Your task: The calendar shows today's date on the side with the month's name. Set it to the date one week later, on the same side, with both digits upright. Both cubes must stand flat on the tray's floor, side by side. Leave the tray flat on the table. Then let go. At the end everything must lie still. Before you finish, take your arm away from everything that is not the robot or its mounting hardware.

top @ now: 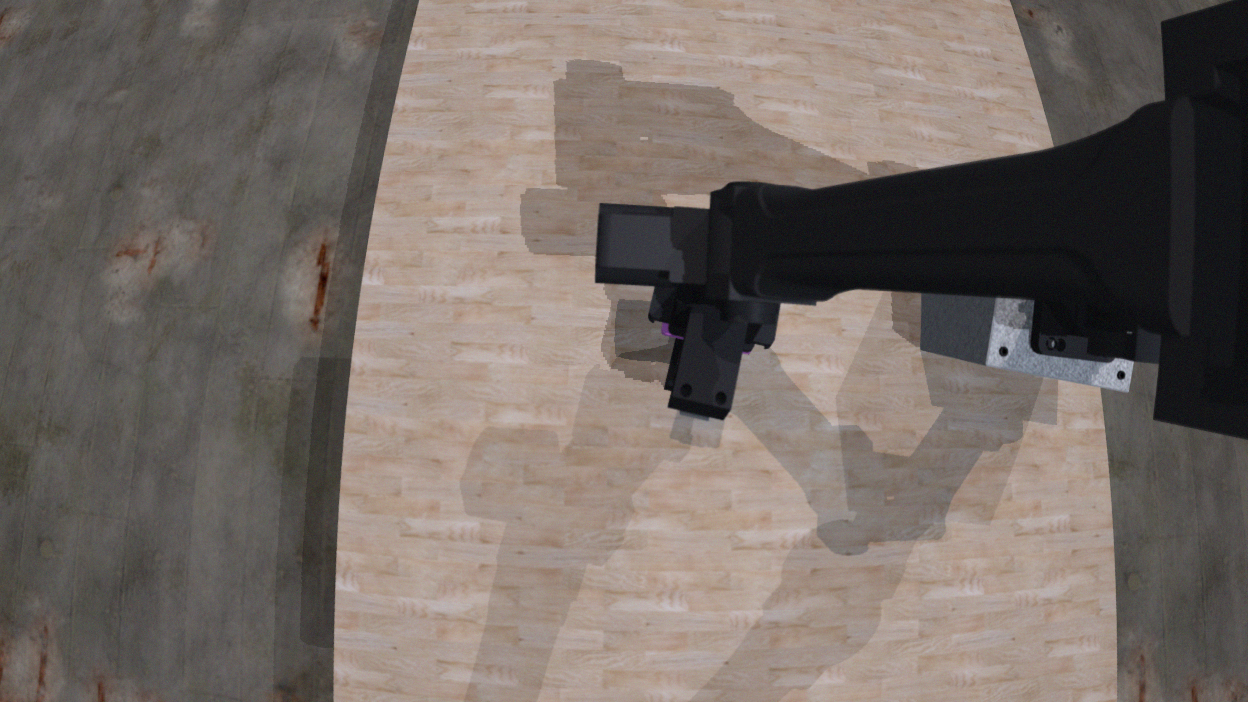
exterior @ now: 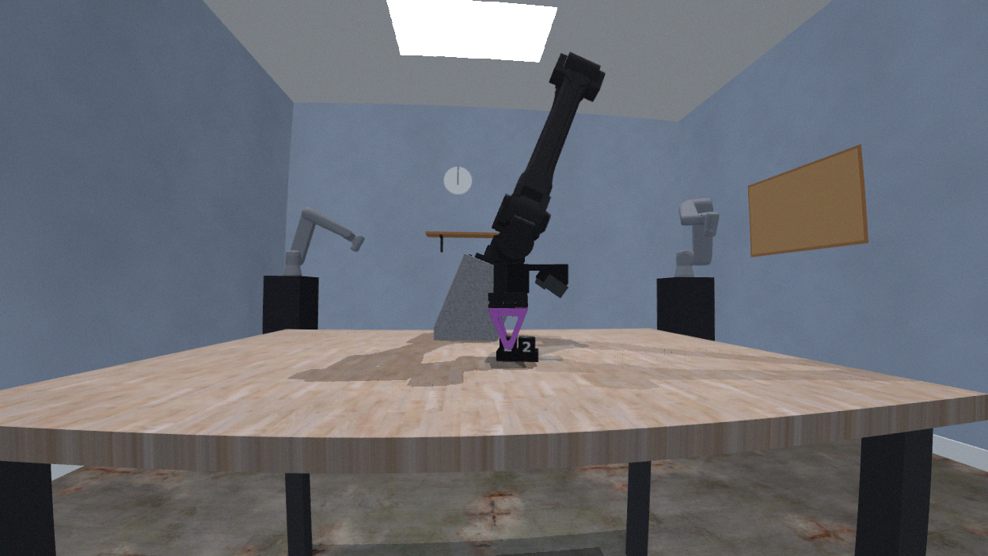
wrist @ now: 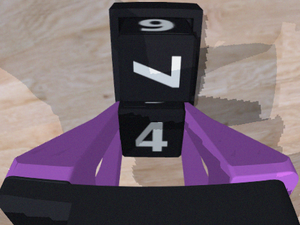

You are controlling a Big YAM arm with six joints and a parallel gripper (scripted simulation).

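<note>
The black tray lies 2 cm to the left of my hand and 2 cm below it. Round my hand: black cube: 1 cm ahead, 3 cm to the left.
</note>
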